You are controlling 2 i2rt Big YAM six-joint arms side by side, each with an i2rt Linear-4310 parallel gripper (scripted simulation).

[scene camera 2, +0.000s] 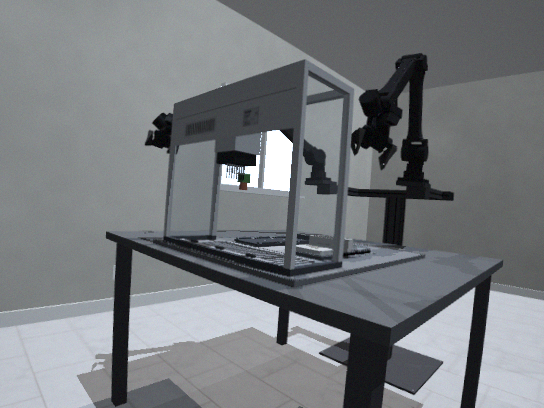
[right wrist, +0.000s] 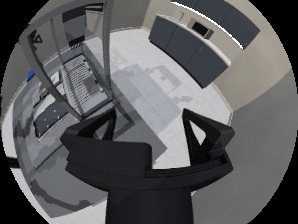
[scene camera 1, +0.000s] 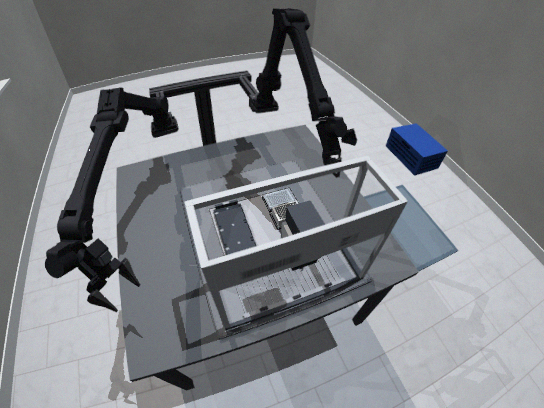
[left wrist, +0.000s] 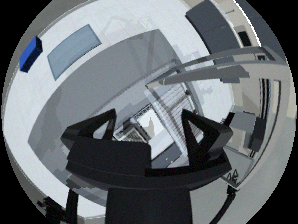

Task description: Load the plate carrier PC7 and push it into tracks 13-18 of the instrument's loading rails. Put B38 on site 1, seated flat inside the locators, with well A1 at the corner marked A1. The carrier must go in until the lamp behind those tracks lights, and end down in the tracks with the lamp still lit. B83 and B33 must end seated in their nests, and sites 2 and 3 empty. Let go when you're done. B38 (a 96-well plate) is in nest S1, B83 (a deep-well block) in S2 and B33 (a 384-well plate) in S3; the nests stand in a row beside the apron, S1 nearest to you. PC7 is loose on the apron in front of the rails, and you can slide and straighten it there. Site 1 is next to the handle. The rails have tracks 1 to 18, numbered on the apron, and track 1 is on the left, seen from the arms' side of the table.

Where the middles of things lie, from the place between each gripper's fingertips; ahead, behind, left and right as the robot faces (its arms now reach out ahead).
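Labels:
Plate carrier PC7 (scene camera 1: 236, 235): far to the left of my right hand (scene camera 1: 128, 298), far behind it, and far below it. By its middle, the plate carrier PC7 is nearer to my left hand than to my right hand.
My left hand (scene camera 2: 369, 161): far to the left of the plate carrier PC7, a little past it, and far above it.

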